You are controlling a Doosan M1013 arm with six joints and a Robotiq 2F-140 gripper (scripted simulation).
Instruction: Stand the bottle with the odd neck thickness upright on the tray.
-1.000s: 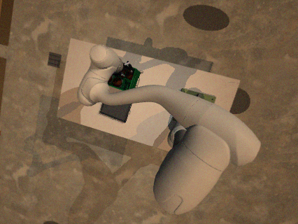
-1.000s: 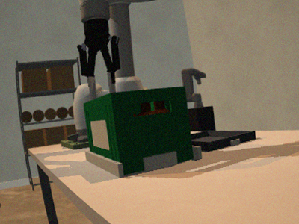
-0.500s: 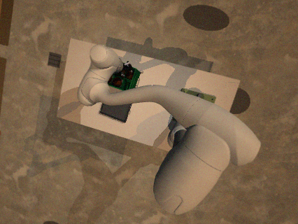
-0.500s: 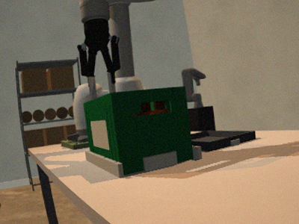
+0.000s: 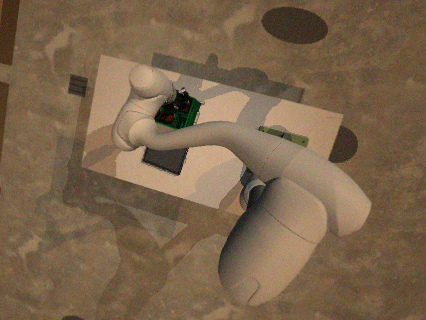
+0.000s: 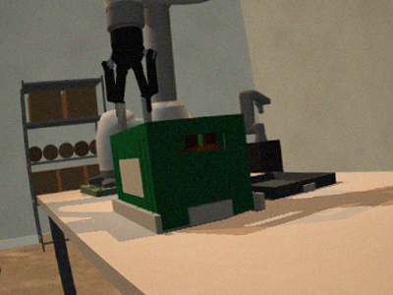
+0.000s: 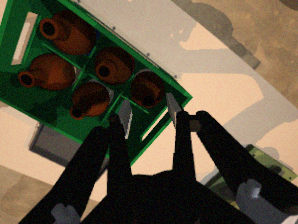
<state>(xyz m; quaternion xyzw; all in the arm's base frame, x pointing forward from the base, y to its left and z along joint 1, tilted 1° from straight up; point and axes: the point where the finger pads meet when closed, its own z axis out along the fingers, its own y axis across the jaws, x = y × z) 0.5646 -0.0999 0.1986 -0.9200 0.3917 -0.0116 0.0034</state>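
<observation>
Now: the brown bottle 80 mm ahead of my hand and 120 mm below it. The rest, counted from my hand: green crate 90 mm ahead, 40 mm to the left, 130 mm below; dark tray 70 mm ahead, 310 mm to the left, 200 mm below.
</observation>
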